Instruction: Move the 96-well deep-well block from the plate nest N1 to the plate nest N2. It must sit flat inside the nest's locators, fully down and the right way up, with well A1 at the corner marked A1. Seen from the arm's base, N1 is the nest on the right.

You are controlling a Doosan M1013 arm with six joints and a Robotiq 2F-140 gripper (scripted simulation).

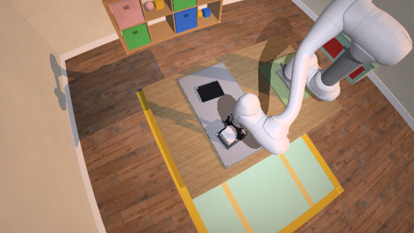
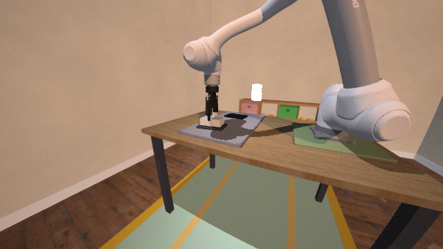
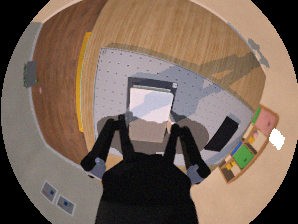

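My hand is 1 cm above the white deep-well block. Also, from my hand: dark nest N2: 4 cm below; then nest n1: 34 cm to the right, 4 cm below, 3 cm behind.
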